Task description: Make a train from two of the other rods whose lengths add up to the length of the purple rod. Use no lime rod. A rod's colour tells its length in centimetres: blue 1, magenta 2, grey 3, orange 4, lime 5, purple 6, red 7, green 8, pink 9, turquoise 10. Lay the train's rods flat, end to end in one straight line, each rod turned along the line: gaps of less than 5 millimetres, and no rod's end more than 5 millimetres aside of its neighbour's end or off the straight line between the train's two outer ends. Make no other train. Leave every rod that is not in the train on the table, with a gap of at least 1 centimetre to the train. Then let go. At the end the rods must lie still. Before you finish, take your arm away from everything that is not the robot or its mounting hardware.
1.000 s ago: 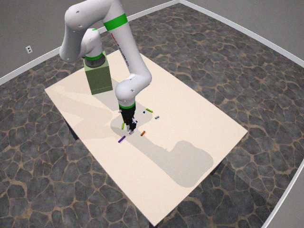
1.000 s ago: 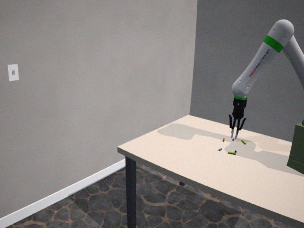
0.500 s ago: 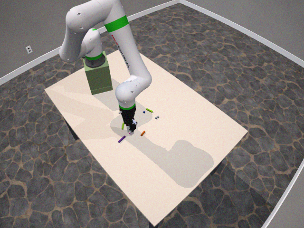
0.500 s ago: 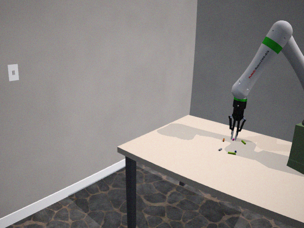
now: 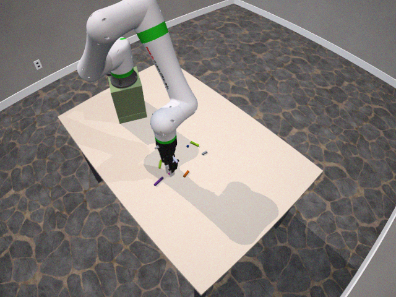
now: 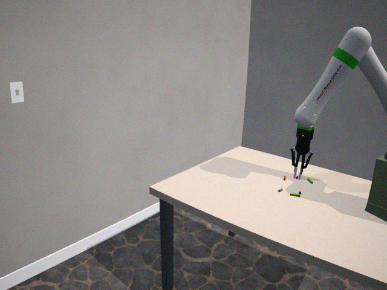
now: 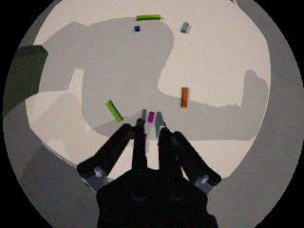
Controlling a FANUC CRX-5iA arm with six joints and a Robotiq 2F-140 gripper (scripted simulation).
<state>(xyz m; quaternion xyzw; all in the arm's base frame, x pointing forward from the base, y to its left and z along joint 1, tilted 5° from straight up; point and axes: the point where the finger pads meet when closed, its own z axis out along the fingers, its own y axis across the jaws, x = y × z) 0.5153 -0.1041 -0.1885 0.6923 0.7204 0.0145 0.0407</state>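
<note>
Now: the magenta rod 3 cm below my hand. The rest, counted from my hand: orange rod: 6 cm ahead, 6 cm to the left, 3 cm below; purple rod: 7 cm to the right, 3 cm below; blue rod: 7 cm behind, 18 cm to the left, 3 cm below.
</note>
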